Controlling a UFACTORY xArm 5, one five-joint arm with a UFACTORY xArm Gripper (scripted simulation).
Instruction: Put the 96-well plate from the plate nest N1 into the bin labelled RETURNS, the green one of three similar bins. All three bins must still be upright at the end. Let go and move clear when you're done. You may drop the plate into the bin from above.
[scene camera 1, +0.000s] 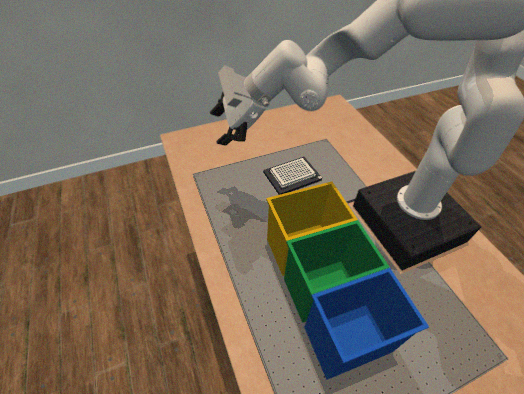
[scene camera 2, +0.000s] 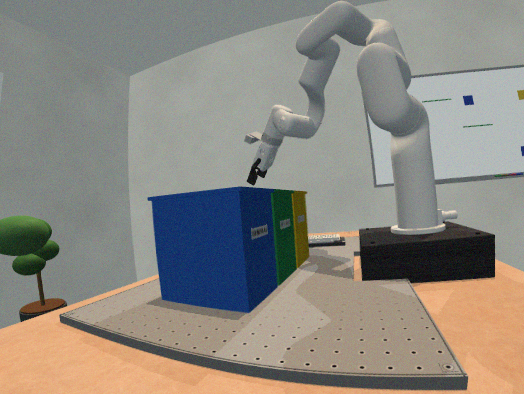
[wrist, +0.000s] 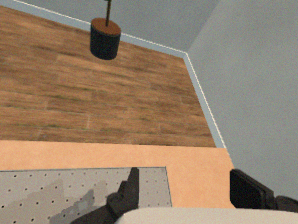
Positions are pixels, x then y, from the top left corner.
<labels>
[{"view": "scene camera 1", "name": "gripper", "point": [217, 128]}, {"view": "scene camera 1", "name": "white 96-well plate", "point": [287, 174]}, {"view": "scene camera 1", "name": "yellow bin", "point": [302, 212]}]
</labels>
